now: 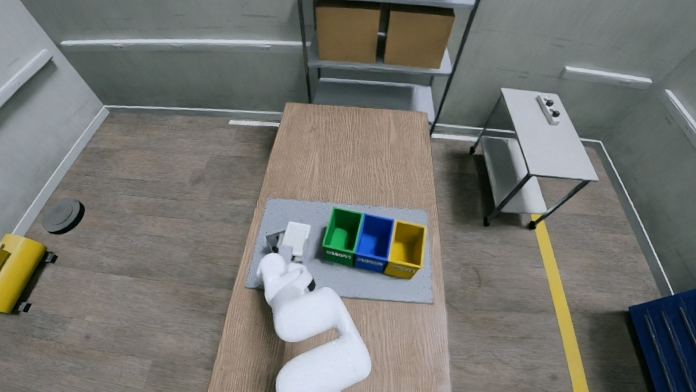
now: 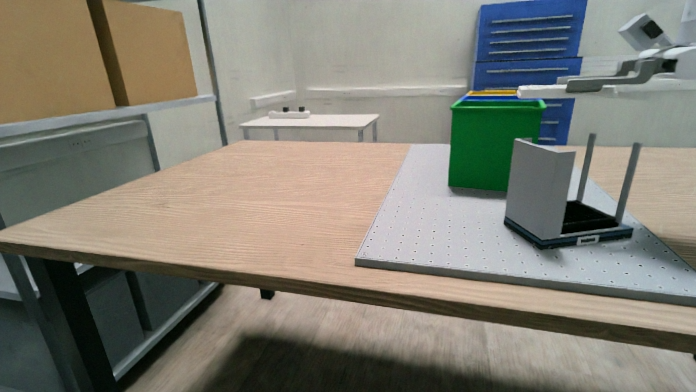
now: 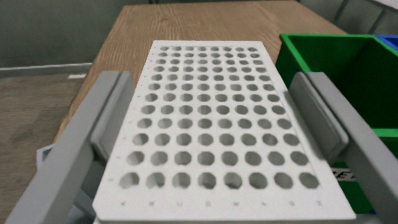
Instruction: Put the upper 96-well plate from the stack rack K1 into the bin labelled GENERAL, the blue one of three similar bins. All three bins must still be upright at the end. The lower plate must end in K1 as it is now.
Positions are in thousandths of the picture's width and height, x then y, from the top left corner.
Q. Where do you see a yellow bin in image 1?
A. At 587, 603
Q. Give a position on a green bin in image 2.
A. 695, 335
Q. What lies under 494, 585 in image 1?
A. A green bin.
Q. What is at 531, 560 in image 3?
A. A white 96-well plate.
